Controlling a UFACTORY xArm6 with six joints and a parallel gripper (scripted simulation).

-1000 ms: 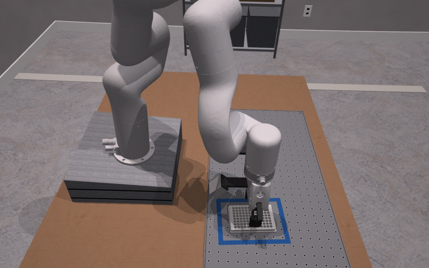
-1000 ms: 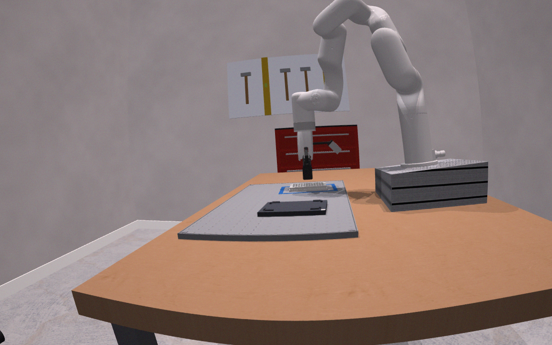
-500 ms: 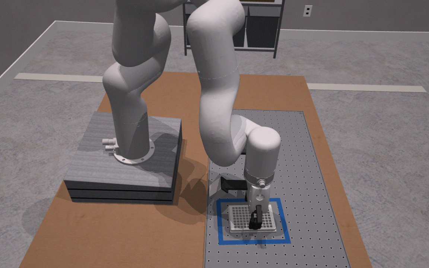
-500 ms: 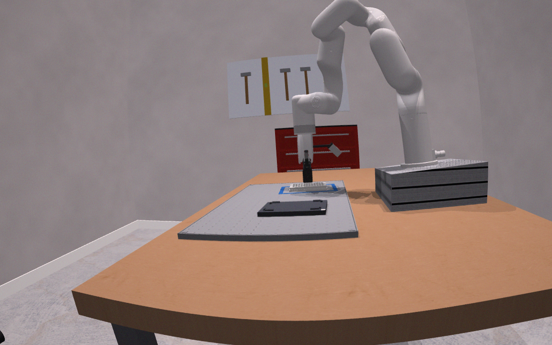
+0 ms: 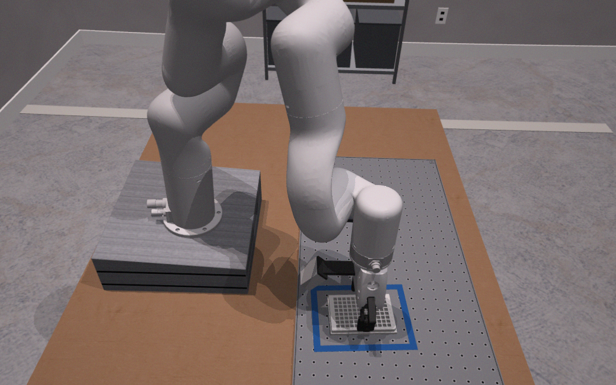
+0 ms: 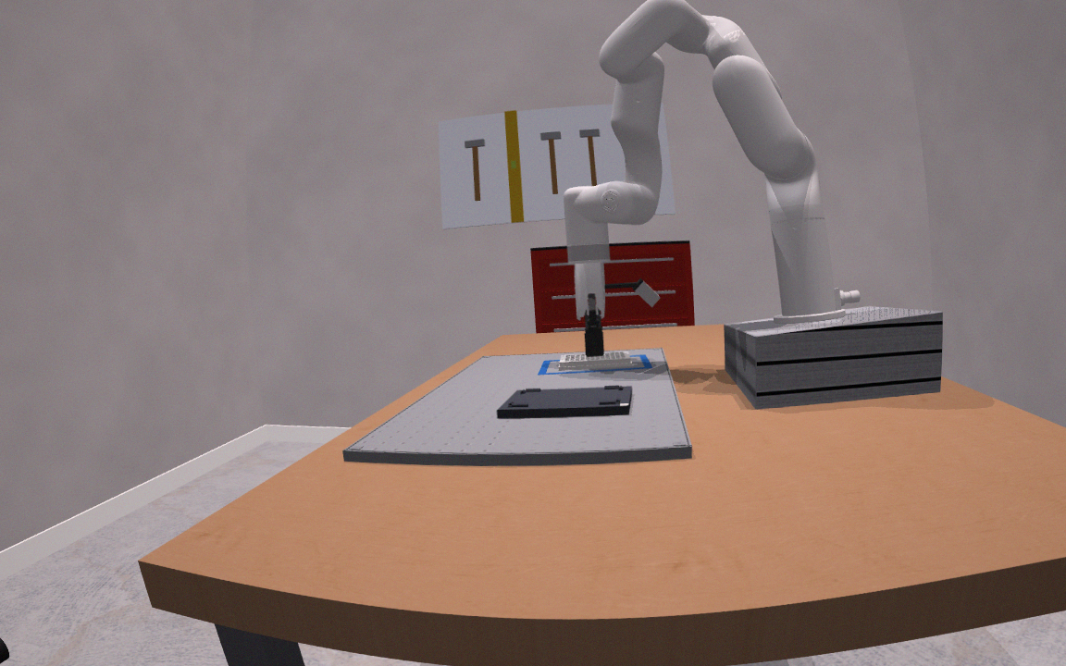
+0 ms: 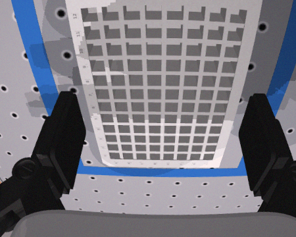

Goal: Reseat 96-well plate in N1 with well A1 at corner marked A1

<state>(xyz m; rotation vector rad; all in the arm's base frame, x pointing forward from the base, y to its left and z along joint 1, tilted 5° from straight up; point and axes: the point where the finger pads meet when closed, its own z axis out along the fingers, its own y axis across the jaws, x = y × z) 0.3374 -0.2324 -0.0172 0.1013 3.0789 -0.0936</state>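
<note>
My hand is 20 mm above the white 96-well plate. Also, from my hand: black plate nest N1: 320 mm to the left, 60 mm ahead, 30 mm below; small A1 label: 390 mm to the left, 20 mm below, 10 mm behind.
</note>
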